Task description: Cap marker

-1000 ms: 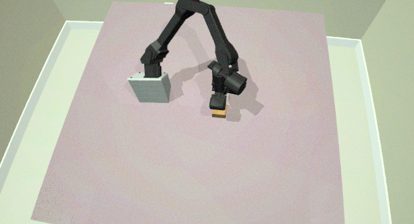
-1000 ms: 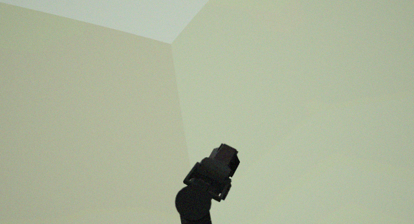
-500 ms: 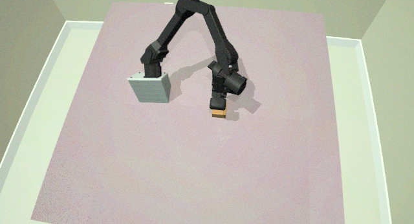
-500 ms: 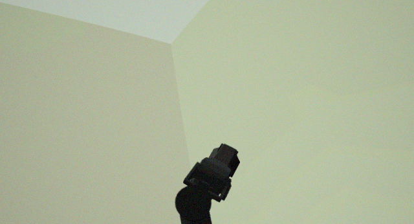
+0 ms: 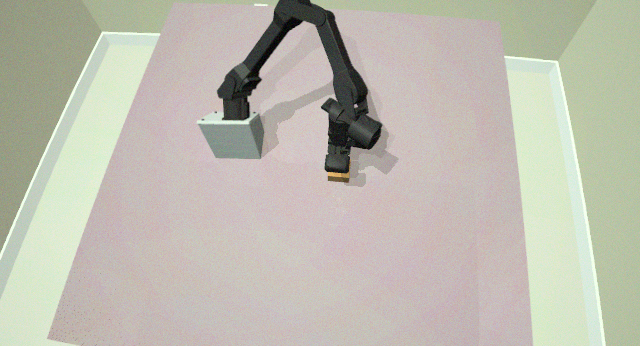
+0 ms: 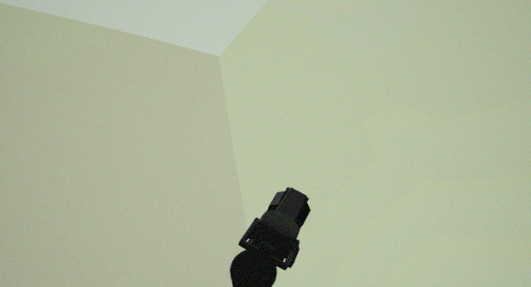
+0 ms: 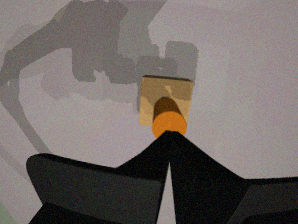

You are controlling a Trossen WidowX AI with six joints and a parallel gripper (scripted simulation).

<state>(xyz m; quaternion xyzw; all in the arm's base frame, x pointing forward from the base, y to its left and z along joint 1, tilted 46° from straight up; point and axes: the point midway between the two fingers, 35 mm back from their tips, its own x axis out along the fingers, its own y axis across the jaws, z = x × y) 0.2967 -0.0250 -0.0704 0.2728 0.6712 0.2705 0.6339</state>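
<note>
Right now my gripper tip is 4 cm above the orange cap. The rest, counted from my gripper tip: holder block (10 cm below).
</note>
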